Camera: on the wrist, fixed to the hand. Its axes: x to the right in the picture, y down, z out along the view.
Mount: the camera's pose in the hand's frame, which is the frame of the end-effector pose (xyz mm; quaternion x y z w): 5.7 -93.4 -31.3 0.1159 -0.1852 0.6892 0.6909
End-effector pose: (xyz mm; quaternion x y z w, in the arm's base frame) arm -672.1 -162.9 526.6 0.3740 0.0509 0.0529 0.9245
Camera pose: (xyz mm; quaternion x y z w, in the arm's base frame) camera -665.1 -207.4 438.8 0.4104 -0.3877 0.5985 0.5683
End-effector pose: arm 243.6 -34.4 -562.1 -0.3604 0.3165 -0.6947 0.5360
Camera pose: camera 168.1 -17.3 -500.9 -0.0974 0.2873 -0.0805 0.9495
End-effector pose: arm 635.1 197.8 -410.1 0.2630 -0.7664 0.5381 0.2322
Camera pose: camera 694.1 200.2 -331.0 0.2199 0.6914 -0.5719 0.3828
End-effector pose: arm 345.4 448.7 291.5 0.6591 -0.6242 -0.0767 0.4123
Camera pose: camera 436.8 446.5 254.4 0.0588 -0.9708 0.1814 0.1457
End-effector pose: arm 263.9 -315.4 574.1 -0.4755 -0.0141 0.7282 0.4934
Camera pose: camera 351.5 -277.4 598.8 0.1462 -0.3110 -0.9328 0.1085
